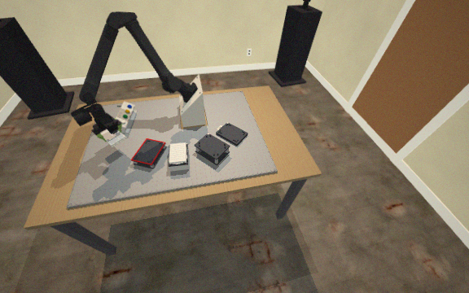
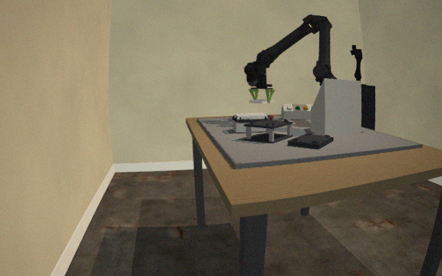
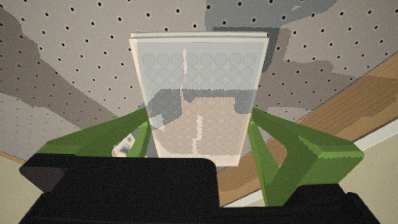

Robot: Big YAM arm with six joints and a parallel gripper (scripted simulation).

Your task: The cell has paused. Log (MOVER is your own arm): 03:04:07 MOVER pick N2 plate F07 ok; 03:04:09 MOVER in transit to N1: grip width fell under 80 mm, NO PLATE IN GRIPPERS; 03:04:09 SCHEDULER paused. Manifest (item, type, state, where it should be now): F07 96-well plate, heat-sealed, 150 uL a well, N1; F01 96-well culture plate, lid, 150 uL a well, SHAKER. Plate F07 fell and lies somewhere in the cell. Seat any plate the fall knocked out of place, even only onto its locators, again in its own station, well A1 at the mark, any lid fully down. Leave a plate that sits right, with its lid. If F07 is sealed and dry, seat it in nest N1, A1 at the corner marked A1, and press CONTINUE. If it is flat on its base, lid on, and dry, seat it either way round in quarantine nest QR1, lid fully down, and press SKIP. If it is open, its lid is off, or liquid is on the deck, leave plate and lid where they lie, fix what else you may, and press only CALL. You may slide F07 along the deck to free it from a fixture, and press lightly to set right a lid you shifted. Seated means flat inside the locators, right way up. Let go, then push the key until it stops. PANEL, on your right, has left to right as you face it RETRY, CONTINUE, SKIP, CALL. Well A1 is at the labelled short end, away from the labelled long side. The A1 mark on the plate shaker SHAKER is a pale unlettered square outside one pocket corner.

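Right now my hand is right at the white plate. The rest, counted from my hand: red-framed nest: 11 cm ahead, 16 cm to the left, 7 cm below; green continue key: 20 cm behind, 5 cm to the left, 4 cm below; white retry key: 15 cm behind, 4 cm to the left, 4 cm below.
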